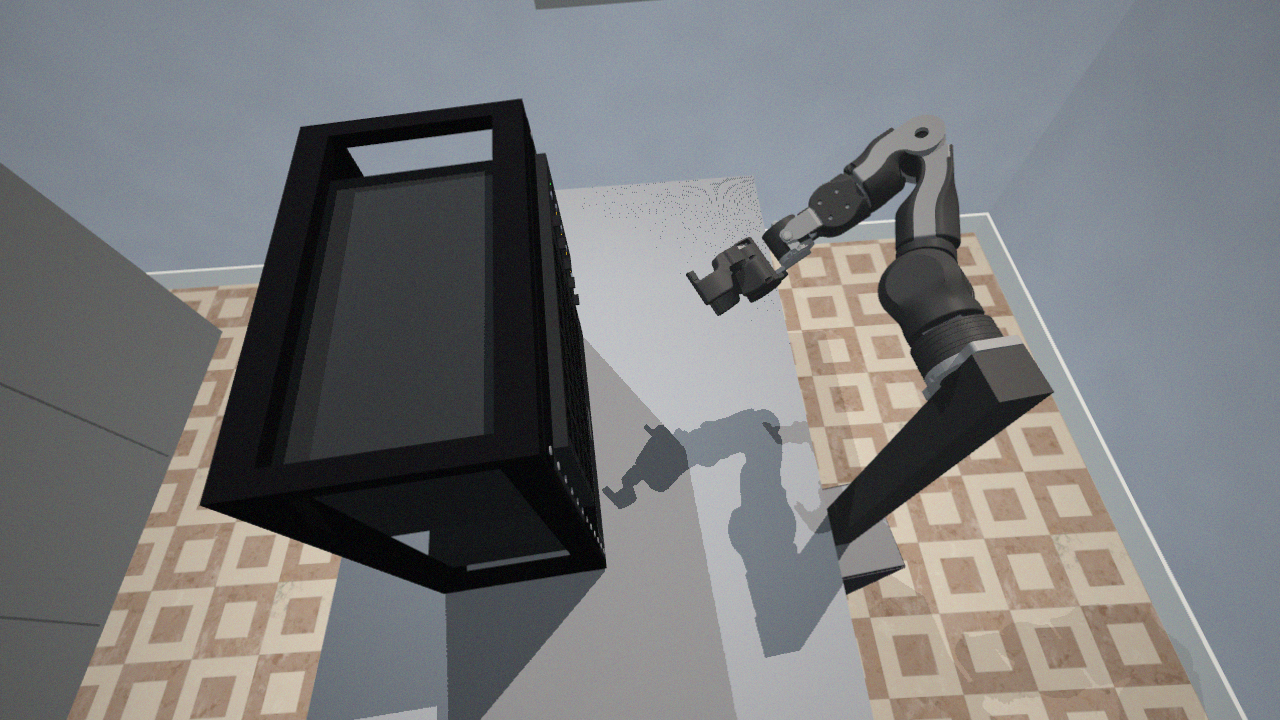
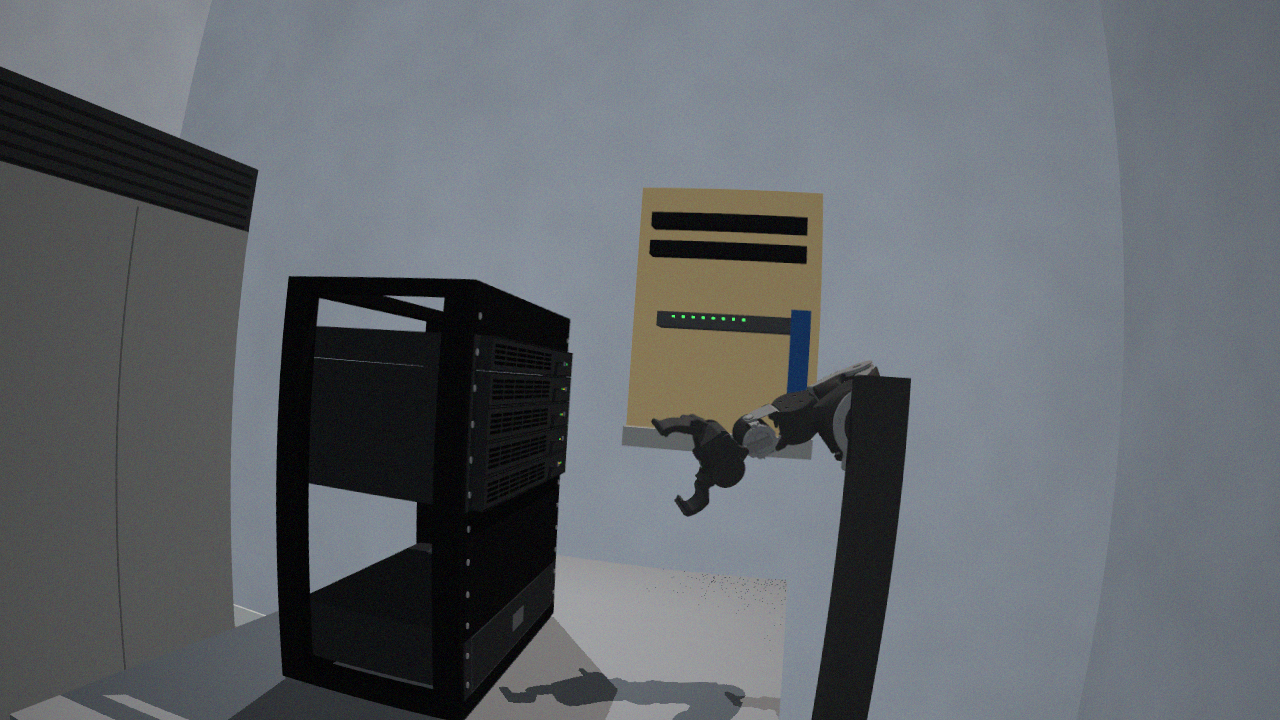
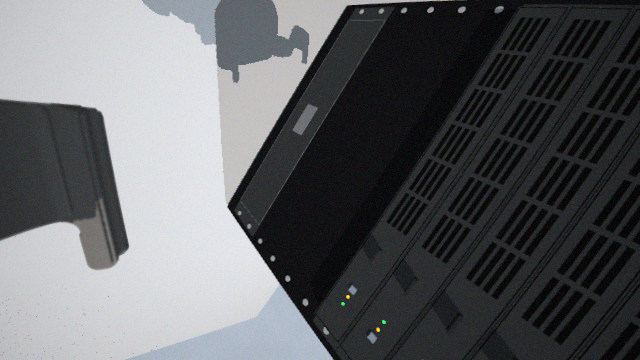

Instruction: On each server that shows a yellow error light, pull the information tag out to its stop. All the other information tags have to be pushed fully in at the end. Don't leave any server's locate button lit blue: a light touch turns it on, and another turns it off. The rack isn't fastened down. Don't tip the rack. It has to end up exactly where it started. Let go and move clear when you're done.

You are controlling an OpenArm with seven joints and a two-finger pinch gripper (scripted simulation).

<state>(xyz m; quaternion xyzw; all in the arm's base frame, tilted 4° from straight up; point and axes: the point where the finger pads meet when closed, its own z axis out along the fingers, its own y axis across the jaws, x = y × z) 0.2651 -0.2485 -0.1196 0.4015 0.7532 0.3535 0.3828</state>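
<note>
My gripper is now 19 cm short of the grey locate button, 13 cm to the left of it and 7 cm below it.
</note>
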